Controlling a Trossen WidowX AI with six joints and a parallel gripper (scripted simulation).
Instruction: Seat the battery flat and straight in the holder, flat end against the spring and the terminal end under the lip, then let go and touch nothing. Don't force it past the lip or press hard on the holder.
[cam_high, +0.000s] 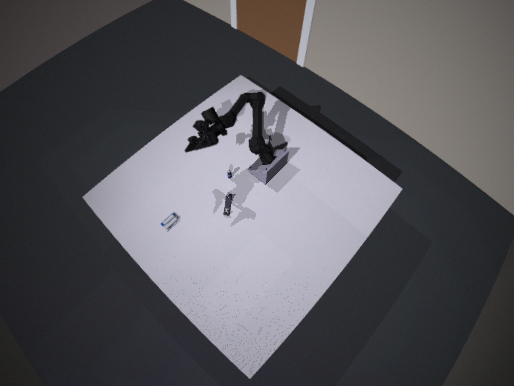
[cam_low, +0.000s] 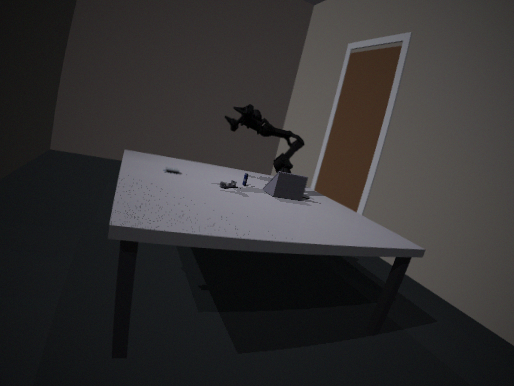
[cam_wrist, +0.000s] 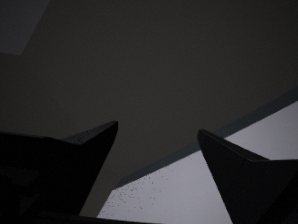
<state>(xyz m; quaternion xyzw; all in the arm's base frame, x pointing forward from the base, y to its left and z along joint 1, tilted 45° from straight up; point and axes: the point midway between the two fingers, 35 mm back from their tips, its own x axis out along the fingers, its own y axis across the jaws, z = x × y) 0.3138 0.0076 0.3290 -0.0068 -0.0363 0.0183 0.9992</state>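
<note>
Now: the blue battery 160 mm behind my gripper tip, 80 mm to the left of it and 340 mm below it. The rest, counted from my gripper tip: battery blister pack: 240 mm ahead, 10 mm to the right, 360 mm below.
</note>
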